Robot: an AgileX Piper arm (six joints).
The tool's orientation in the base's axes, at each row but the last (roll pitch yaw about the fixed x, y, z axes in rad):
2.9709, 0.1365, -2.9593
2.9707, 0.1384, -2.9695
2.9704, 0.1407, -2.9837
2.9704, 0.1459, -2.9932
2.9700, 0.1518, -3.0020
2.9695, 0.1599, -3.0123
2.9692, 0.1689, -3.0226
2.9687, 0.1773, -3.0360
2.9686, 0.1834, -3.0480
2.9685, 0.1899, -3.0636
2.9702, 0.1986, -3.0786
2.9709, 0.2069, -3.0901
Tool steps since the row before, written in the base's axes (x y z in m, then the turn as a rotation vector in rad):
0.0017, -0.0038, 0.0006, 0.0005, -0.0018, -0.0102
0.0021, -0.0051, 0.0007, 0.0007, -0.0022, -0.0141
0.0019, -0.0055, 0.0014, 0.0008, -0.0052, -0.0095
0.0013, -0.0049, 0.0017, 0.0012, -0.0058, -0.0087
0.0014, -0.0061, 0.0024, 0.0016, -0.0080, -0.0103
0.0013, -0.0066, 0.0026, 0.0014, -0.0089, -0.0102
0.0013, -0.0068, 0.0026, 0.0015, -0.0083, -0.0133
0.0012, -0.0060, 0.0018, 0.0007, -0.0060, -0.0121
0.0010, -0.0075, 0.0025, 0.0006, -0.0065, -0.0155
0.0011, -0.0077, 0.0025, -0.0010, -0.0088, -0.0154
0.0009, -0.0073, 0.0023, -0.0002, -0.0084, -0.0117
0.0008, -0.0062, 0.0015, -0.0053, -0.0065, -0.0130
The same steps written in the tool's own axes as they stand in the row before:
-0.0011, -0.0039, -0.0011, 0.0012, -0.0036, 0.0097
-0.0013, -0.0052, -0.0014, 0.0016, -0.0046, 0.0134
-0.0012, -0.0054, -0.0022, 0.0014, -0.0068, 0.0084
-0.0008, -0.0047, -0.0024, 0.0009, -0.0073, 0.0075
-0.0009, -0.0058, -0.0033, 0.0011, -0.0098, 0.0087
-0.0008, -0.0062, -0.0036, 0.0014, -0.0106, 0.0084
-0.0009, -0.0064, -0.0036, 0.0017, -0.0106, 0.0116
-0.0009, -0.0057, -0.0027, 0.0021, -0.0080, 0.0107
-0.0007, -0.0070, -0.0037, 0.0028, -0.0091, 0.0139
-0.0010, -0.0072, -0.0037, 0.0046, -0.0111, 0.0131
-0.0009, -0.0069, -0.0034, 0.0030, -0.0102, 0.0097
-0.0008, -0.0059, -0.0024, 0.0082, -0.0081, 0.0103

